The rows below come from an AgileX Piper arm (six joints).
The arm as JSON. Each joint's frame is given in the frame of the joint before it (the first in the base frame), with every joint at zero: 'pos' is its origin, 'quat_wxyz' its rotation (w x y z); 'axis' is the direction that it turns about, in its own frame. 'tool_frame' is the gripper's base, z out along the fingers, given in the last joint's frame.
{
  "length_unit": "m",
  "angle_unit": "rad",
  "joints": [
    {
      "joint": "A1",
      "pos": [
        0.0,
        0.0,
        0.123
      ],
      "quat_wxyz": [
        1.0,
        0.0,
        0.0,
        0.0
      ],
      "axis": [
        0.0,
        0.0,
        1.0
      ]
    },
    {
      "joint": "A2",
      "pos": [
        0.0,
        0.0,
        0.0
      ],
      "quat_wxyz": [
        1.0,
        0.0,
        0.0,
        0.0
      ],
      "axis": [
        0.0,
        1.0,
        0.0
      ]
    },
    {
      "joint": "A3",
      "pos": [
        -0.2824,
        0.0,
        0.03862
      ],
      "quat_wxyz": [
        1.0,
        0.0,
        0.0,
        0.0
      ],
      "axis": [
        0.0,
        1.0,
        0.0
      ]
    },
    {
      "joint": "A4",
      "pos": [
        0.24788,
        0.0,
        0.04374
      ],
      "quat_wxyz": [
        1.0,
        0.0,
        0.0,
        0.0
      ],
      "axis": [
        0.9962,
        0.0,
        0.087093
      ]
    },
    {
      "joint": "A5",
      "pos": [
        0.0,
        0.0,
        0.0
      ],
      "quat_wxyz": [
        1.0,
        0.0,
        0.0,
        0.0
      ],
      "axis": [
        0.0,
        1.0,
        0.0
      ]
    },
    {
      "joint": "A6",
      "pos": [
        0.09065,
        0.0,
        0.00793
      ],
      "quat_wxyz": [
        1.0,
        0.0,
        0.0,
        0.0
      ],
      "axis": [
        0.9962,
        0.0,
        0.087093
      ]
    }
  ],
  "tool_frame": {
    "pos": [
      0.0,
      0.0,
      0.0
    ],
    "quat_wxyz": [
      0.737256,
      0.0,
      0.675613,
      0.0
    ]
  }
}
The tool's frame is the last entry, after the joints.
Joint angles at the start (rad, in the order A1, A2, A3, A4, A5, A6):
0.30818, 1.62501, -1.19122, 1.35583, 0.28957, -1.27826
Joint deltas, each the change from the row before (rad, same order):
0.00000, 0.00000, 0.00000, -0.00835, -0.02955, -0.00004
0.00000, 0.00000, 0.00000, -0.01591, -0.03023, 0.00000
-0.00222, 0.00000, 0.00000, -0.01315, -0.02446, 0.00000
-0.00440, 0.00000, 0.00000, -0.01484, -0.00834, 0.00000
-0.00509, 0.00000, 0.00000, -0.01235, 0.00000, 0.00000
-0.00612, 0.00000, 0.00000, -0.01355, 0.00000, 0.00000
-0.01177, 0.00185, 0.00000, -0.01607, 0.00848, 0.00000
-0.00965, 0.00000, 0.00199, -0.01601, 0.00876, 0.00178
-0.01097, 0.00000, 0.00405, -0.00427, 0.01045, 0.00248
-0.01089, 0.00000, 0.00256, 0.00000, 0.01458, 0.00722
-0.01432, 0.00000, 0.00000, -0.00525, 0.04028, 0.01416
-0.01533, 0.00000, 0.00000, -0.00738, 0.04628, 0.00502
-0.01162, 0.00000, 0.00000, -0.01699, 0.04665, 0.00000
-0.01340, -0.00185, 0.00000, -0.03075, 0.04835, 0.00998
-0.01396, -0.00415, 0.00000, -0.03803, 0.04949, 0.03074
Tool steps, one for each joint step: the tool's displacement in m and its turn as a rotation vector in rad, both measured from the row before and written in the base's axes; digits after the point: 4 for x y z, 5 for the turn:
0.0016, -0.0022, 0.0001, -0.01490, -0.01150, -0.02428
0.0015, -0.0023, 0.0000, -0.02168, -0.01417, -0.02227
0.0015, -0.0027, 0.0001, -0.01767, -0.01185, -0.02007
0.0009, -0.0023, -0.0001, -0.01529, -0.00704, -0.00694
0.0006, -0.0019, -0.0002, -0.01110, -0.00342, -0.00089
0.0007, -0.0023, -0.0002, -0.01220, -0.00369, -0.00152
0.0013, -0.0036, -0.0011, -0.01308, 0.00072, 0.00132
0.0005, -0.0030, -0.0011, -0.01157, 0.00202, 0.00295
0.0003, -0.0033, -0.0016, -0.00050, 0.00807, -0.00121
0.0003, -0.0029, -0.0011, 0.00864, 0.01137, -0.00091
-0.0005, -0.0023, -0.0009, 0.01627, 0.02103, 0.01730
-0.0008, -0.0023, -0.0010, 0.00860, 0.01918, 0.02601
-0.0015, -0.0011, -0.0012, -0.00395, 0.01554, 0.03537
-0.0020, -0.0020, -0.0011, -0.00873, 0.01805, 0.03496
-0.0026, -0.0025, -0.0006, -0.00094, 0.02799, 0.02726

